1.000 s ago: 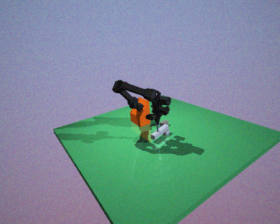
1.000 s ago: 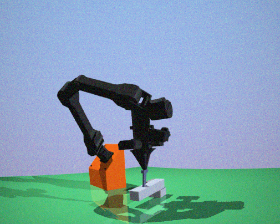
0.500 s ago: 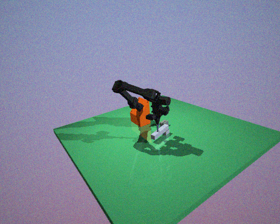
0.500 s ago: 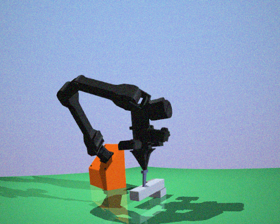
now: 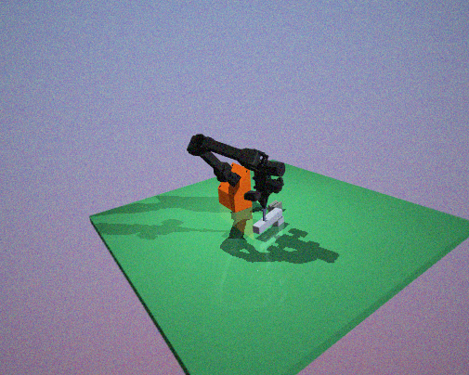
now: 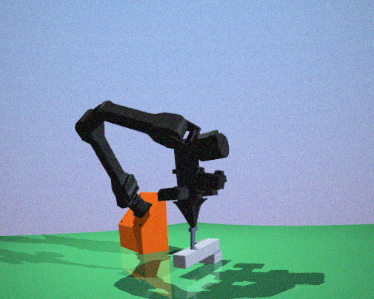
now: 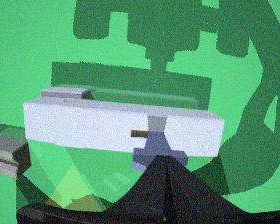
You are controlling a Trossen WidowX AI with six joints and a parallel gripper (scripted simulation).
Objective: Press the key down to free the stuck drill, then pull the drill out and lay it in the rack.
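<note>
The slim blue-grey key is 30 mm below my gripper tip. From my gripper tip the other things lie so: pale grey block 80 mm below, 30 mm to the left, 20 mm behind; drill 70 mm below, 50 mm to the left, 30 mm behind.
</note>
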